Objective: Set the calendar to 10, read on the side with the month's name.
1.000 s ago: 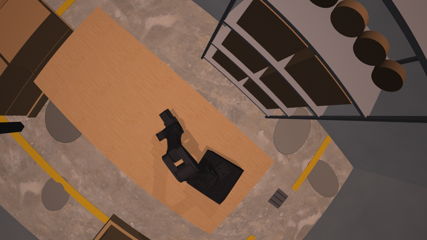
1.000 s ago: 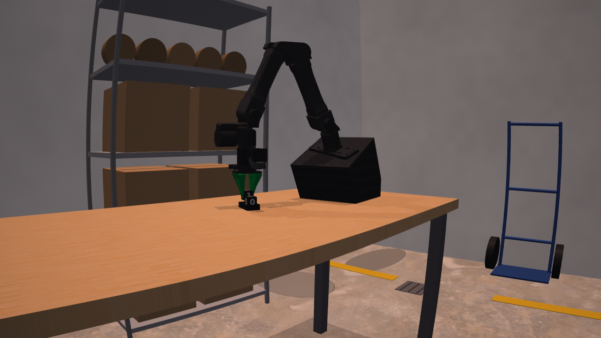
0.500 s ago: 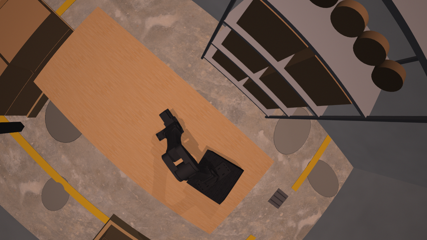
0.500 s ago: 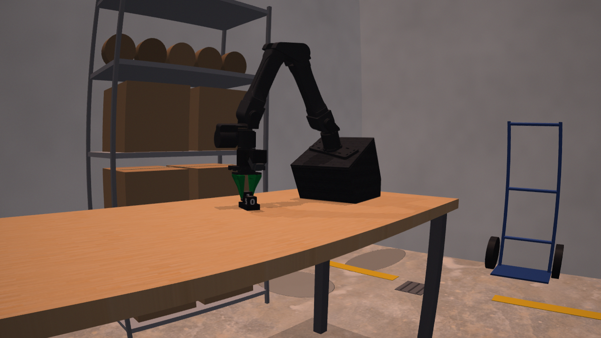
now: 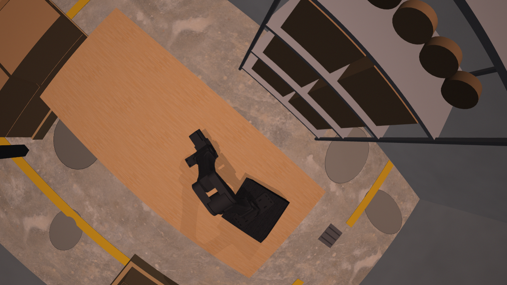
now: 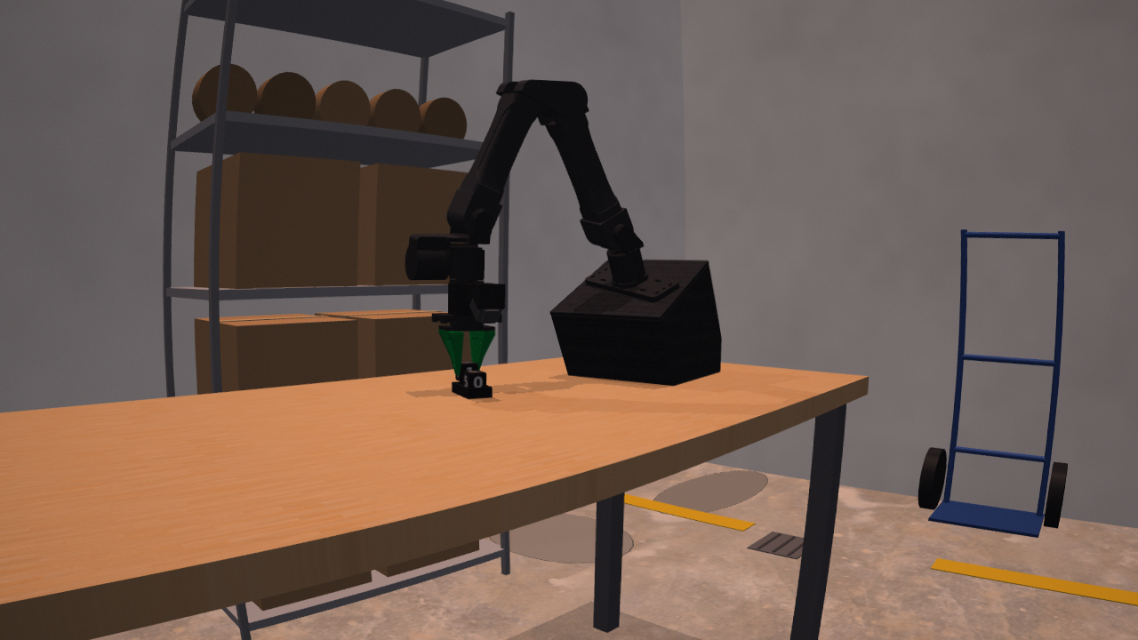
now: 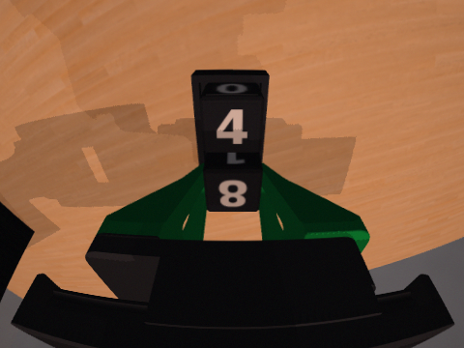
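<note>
My gripper is now 20 mm to the right of the black tray and 30 mm above it.
</note>
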